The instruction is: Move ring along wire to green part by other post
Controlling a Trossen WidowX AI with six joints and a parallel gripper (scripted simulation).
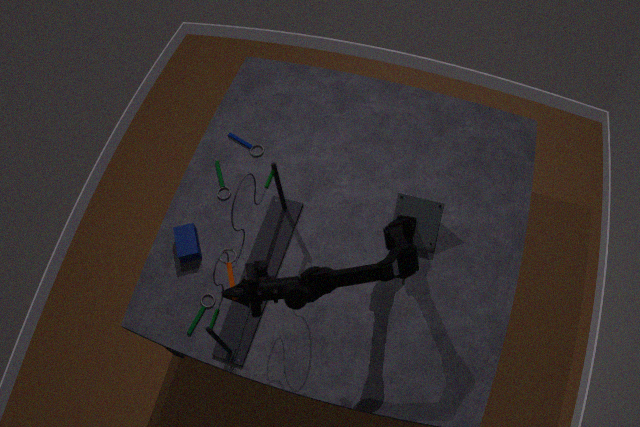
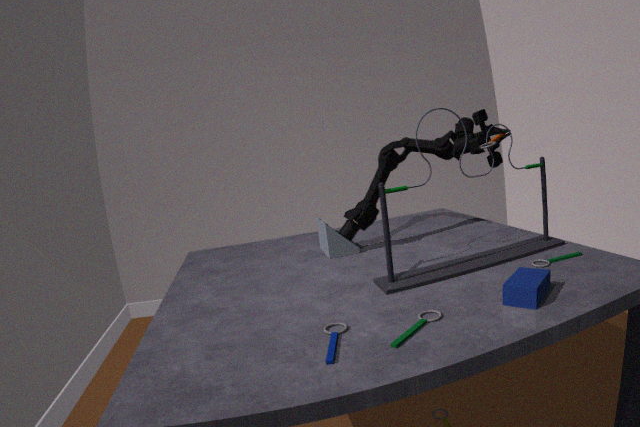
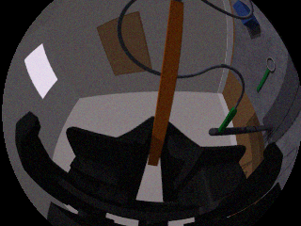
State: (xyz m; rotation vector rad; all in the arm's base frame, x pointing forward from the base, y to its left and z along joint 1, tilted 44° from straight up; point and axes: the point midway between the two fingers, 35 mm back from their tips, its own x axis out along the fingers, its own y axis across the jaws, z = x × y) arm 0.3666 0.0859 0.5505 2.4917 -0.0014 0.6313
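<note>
The ring with orange handle is 9 cm to the right of my gripper tip, 2 cm below it and 1 cm ahead of it. The rest, counted from my gripper tip: blue-handled ring 70 cm to the right, 37 cm below, 21 cm ahead.
</note>
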